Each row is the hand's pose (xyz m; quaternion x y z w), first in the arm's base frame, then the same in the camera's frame.
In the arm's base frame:
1: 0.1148 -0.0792 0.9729 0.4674 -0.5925 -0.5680 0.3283
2: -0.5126 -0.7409 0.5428 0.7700 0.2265 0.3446 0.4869
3: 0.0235 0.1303 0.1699 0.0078 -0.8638 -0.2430 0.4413
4: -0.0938 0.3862 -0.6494 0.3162 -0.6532 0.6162 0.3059
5: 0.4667 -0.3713 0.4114 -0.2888 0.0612 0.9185 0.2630
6: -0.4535 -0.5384 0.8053 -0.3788 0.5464 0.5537 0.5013
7: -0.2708 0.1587 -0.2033 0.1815 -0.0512 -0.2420 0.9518
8: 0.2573 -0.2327 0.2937 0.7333 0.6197 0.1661 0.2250
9: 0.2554 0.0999 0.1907 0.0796 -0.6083 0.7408 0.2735
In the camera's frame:
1: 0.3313 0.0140 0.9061 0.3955 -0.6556 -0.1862 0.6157
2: 0.0912 -0.9060 1.2416 0.4291 0.5168 0.3048 0.6752
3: 0.2957 -0.5026 0.2512 0.0056 -0.8563 0.2441 0.4551
4: 0.2211 -1.0153 -0.4431 0.2989 -0.2447 0.8799 0.2767
5: 0.8548 -0.4355 0.6863 0.3673 -0.3803 -0.8441 0.0891
6: 0.0232 -0.5763 1.2506 -0.6561 0.6380 0.3715 0.1563
7: 0.0780 -0.8744 0.0486 -0.2316 -0.0961 0.0122 0.9680
8: 0.6298 -0.5243 0.5507 0.4195 0.7773 -0.0739 0.4629
9: 0.5144 -0.4177 0.2400 0.0958 -0.2044 0.9666 0.1213

